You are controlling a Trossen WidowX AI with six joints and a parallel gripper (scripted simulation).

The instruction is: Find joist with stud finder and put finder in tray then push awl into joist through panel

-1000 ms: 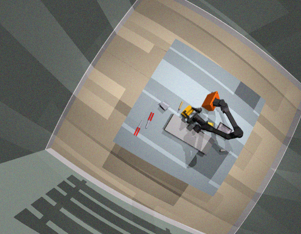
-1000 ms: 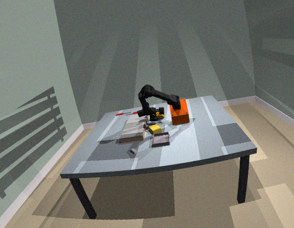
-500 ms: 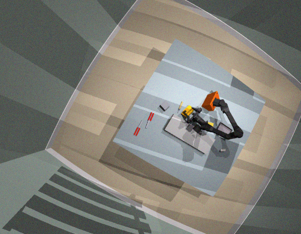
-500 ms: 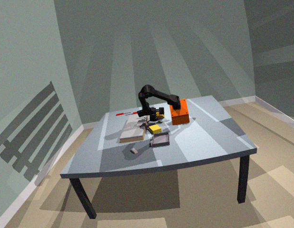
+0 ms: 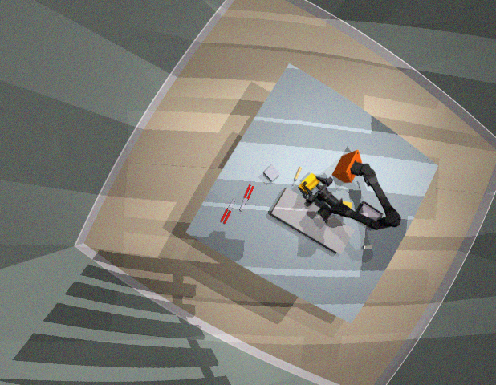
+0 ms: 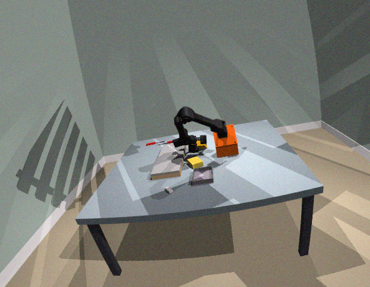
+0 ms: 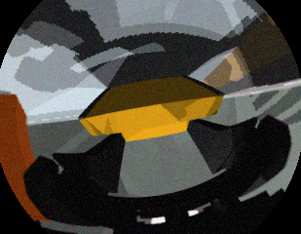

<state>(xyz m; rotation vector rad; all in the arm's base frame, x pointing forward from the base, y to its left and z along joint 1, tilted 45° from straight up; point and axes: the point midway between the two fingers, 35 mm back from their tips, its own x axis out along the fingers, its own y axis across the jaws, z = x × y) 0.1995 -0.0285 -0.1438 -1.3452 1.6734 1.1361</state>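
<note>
My gripper tip is now 10 mm short of the yellow stud finder and 10 mm above it. From my gripper tip the other things lie so: square window: 30 mm ahead, 10 mm to the right; awl: 70 mm to the right, 60 mm below, 20 mm ahead; grey block: 210 mm to the right, 90 mm ahead, 40 mm below.
</note>
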